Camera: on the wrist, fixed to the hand. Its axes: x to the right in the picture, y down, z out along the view.
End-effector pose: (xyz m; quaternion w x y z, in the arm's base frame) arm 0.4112 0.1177 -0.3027 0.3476 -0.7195 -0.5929 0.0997
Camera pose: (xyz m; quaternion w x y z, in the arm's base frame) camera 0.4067 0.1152 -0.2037 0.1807 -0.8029 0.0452 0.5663
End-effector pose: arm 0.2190 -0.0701 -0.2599 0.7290 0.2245 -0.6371 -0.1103
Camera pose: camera 0.3009 -0.1236 -0.2761 0.3911 -0.1707 -0.7515 0.5031
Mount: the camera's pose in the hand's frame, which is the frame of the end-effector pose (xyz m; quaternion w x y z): 0.0231 -0.0646 -0.0716 0.6701 0.1912 -0.2046 0.6874
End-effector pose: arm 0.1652 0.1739 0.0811 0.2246 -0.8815 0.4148 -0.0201
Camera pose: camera 0.2111 0.1655 0.1686 0.4177 -0.2667 0.8341 0.2420
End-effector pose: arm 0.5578 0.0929 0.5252 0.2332 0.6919 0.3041 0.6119
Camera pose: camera 0.4798 0.1513 0.5068 0.3344 -0.8425 0.2026 -0.3706
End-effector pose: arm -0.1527 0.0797 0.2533 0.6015 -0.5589 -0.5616 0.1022
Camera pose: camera -0.1207 0.0342 0.3354 0.3248 -0.6247 -0.0957 0.7037
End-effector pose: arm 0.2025 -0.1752 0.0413 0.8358 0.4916 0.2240 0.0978
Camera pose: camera 0.1855 -0.1428 -0.0509 0.4447 0.6632 -0.3401 0.4967
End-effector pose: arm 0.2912 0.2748 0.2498 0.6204 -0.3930 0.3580 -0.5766
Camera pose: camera 0.2007 0.2447 0.2771 0.9605 -0.0166 0.2729 0.0520
